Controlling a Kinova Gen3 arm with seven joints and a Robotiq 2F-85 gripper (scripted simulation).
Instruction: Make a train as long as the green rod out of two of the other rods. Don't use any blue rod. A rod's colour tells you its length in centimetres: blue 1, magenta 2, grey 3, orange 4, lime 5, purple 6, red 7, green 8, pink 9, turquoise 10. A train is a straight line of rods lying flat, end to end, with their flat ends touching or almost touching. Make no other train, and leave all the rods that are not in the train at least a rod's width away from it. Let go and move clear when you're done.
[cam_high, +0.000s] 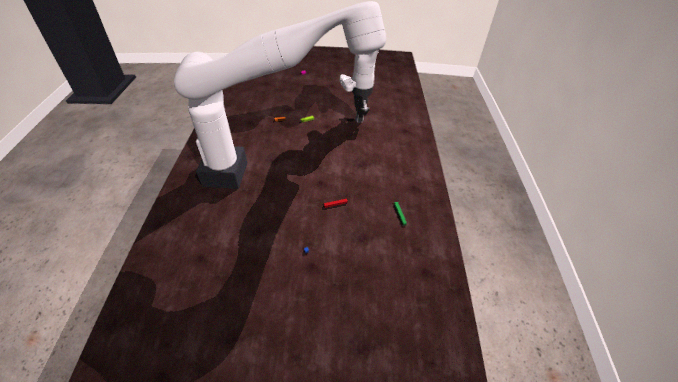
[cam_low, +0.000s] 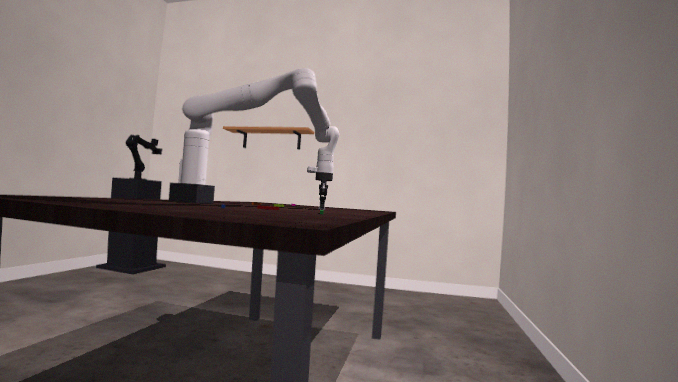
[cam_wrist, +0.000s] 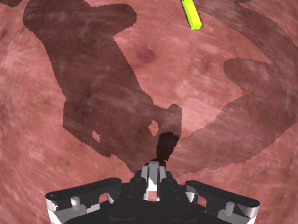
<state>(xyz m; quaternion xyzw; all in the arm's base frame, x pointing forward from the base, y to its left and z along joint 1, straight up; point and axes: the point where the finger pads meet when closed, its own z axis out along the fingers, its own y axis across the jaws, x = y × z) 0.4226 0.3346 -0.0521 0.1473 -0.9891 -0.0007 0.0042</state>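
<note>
Now: the grey rod 10 mm below my hand. Round my hand: lime rod: 200 mm behind, 20 mm to the right, 10 mm below; then orange rod: 300 mm behind, 30 mm to the right, 10 mm below; then red rod: 60 mm behind, 420 mm to the right, 10 mm below.
</note>
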